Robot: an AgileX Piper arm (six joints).
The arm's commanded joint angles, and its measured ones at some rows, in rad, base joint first. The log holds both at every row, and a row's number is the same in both.
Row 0, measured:
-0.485 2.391 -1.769 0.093 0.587 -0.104
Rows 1 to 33, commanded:
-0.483 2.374 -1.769 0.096 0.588 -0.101
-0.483 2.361 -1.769 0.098 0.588 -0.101
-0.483 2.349 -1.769 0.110 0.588 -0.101
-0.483 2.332 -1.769 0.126 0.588 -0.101
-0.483 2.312 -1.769 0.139 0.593 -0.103
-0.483 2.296 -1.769 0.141 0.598 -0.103
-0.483 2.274 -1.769 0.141 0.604 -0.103
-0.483 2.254 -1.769 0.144 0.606 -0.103
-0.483 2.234 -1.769 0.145 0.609 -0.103
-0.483 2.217 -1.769 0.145 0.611 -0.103
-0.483 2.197 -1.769 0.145 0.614 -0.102
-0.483 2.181 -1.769 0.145 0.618 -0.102
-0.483 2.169 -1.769 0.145 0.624 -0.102
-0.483 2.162 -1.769 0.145 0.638 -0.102
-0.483 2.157 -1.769 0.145 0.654 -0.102
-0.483 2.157 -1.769 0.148 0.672 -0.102
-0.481 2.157 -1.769 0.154 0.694 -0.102
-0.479 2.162 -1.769 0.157 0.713 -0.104
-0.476 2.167 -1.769 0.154 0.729 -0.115
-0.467 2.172 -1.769 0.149 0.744 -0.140
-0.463 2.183 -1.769 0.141 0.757 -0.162
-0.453 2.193 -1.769 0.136 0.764 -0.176
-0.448 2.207 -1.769 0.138 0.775 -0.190
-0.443 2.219 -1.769 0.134 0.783 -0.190
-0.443 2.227 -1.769 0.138 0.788 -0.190
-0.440 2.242 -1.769 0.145 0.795 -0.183
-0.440 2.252 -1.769 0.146 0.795 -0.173
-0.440 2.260 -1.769 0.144 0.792 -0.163
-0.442 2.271 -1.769 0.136 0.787 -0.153
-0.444 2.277 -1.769 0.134 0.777 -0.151
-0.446 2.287 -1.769 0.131 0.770 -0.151
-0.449 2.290 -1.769 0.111 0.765 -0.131
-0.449 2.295 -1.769 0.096 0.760 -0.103
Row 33, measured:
-0.441 2.278 -1.769 0.144 0.790 -0.156
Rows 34 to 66, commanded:
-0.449 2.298 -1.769 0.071 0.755 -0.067
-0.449 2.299 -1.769 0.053 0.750 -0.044
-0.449 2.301 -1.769 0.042 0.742 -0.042
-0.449 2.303 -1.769 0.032 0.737 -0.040
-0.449 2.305 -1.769 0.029 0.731 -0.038
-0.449 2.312 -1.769 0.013 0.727 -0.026
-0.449 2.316 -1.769 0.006 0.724 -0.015
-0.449 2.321 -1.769 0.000 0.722 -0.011
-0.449 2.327 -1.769 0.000 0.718 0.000
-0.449 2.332 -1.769 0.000 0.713 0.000
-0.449 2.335 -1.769 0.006 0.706 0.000
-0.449 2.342 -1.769 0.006 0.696 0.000
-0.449 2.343 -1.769 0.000 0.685 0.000
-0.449 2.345 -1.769 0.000 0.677 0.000
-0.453 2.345 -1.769 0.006 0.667 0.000
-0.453 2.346 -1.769 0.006 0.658 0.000
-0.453 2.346 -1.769 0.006 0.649 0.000
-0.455 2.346 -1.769 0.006 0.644 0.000
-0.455 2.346 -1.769 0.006 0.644 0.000
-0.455 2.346 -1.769 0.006 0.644 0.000
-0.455 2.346 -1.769 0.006 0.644 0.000
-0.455 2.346 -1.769 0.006 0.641 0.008
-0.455 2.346 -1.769 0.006 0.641 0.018
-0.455 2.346 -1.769 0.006 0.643 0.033
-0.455 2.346 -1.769 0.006 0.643 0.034
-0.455 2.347 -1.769 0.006 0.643 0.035
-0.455 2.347 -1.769 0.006 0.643 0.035
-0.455 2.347 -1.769 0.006 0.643 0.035
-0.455 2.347 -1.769 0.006 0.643 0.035
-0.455 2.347 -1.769 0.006 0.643 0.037
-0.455 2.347 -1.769 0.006 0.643 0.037
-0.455 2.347 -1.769 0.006 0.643 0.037
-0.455 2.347 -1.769 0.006 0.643 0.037
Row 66, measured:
-0.446 2.347 -1.769 0.013 0.656 0.031
